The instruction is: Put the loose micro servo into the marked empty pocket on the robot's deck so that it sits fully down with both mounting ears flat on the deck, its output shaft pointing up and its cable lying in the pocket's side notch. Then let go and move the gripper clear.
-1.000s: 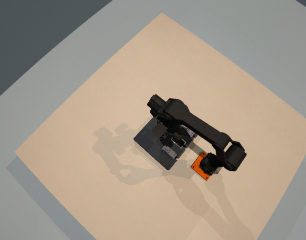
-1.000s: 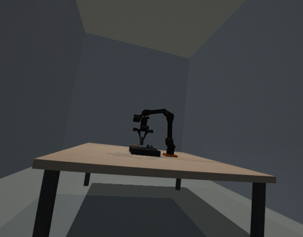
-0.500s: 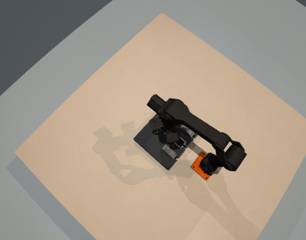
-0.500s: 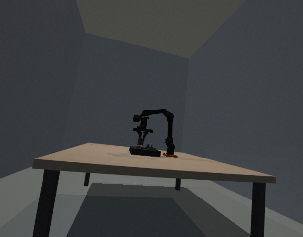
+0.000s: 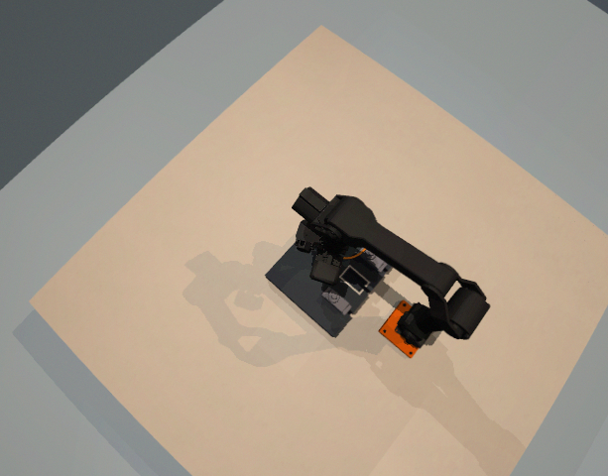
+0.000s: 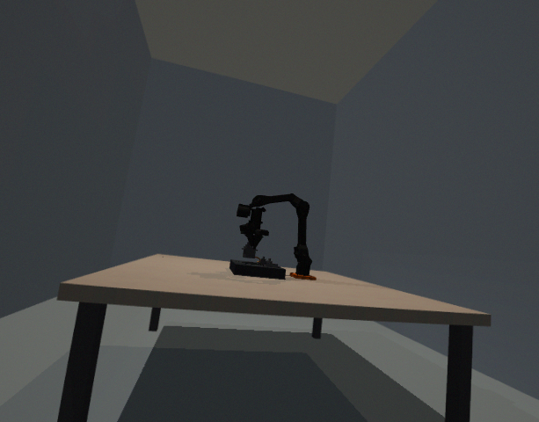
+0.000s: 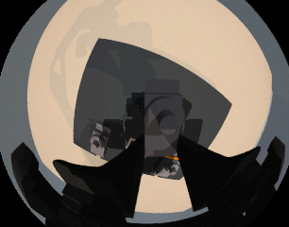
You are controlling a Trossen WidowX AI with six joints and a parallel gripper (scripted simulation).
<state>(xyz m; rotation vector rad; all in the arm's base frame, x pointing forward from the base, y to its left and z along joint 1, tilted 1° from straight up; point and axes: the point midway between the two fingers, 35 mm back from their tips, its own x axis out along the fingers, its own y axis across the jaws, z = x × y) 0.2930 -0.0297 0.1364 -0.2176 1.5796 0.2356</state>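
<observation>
Now: gripper tip 10 mm short of the deck and 100 mm above it.
</observation>
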